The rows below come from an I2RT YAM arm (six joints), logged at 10 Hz.
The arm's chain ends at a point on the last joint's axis. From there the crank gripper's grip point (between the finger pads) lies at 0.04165 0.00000 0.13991 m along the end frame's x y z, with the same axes.
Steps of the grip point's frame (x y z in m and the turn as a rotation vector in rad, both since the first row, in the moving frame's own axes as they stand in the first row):
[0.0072, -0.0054, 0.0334, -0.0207, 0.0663, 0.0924]
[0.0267, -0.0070, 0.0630, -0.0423, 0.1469, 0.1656]
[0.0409, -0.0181, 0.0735, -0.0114, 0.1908, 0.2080]
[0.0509, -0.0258, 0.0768, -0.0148, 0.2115, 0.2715]
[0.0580, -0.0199, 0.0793, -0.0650, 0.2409, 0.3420]
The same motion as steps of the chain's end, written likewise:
[-0.0017, -0.0125, 0.0365, -0.0207, 0.0663, 0.0924]
[0.0078, -0.0213, 0.0708, -0.0423, 0.1469, 0.1656]
[0.0164, -0.0309, 0.0839, -0.0114, 0.1908, 0.2080]
[0.0246, -0.0428, 0.0886, -0.0148, 0.2115, 0.2715]
[0.0304, -0.0479, 0.0938, -0.0650, 0.2409, 0.3420]

